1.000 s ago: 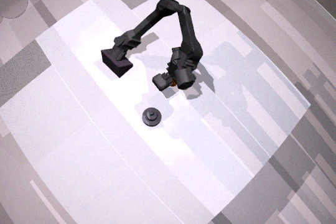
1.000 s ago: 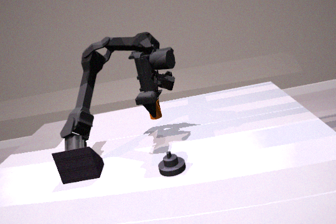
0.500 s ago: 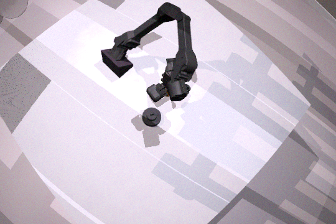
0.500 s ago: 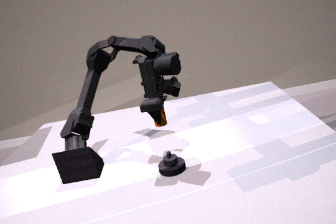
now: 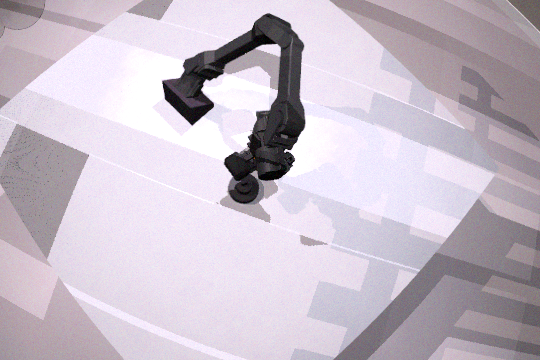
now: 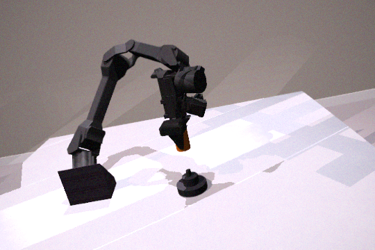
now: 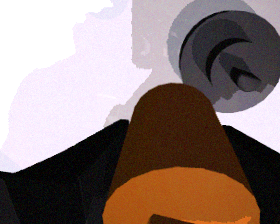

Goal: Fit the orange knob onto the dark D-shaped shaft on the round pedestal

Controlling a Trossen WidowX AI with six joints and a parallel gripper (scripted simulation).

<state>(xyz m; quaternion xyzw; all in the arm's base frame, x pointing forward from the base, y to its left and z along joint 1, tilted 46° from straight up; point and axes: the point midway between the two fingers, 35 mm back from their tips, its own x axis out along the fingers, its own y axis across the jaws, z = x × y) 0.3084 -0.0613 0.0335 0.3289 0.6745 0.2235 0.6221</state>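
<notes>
The dark round pedestal is 50 mm to the right of my gripper tip and 80 mm below it. Also, from my gripper tip: orange knob 20 mm above.
</notes>
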